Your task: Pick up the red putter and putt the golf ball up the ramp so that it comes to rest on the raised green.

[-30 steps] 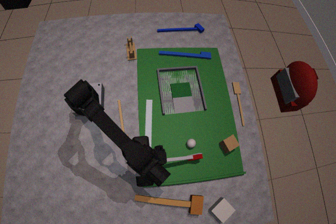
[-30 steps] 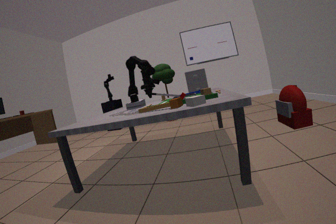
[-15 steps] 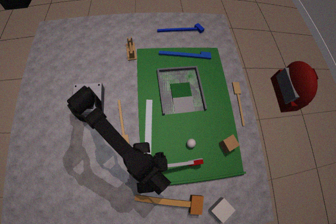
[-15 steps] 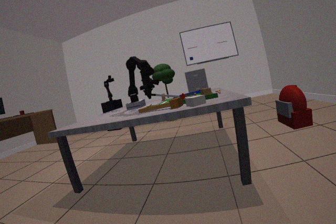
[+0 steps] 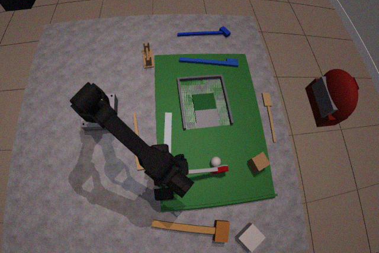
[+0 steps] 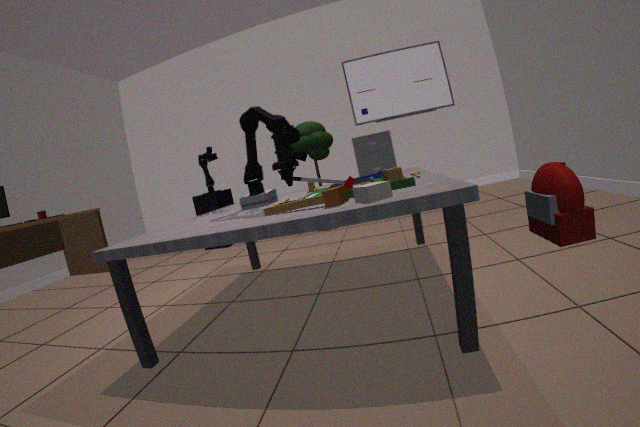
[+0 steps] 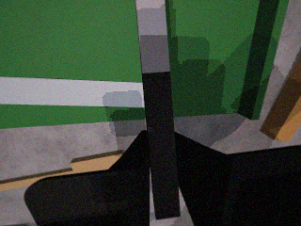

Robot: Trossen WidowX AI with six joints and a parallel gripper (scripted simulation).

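My gripper tip is 130 mm to the right of the white strip, 70 mm above it and 20 mm short of it. Also, from my gripper tip: red putter 120 mm ahead, 10 mm to the left; then tan block 390 mm ahead, 40 mm to the left, 40 mm below; then white golf ball 210 mm ahead, 80 mm to the left, 50 mm below.
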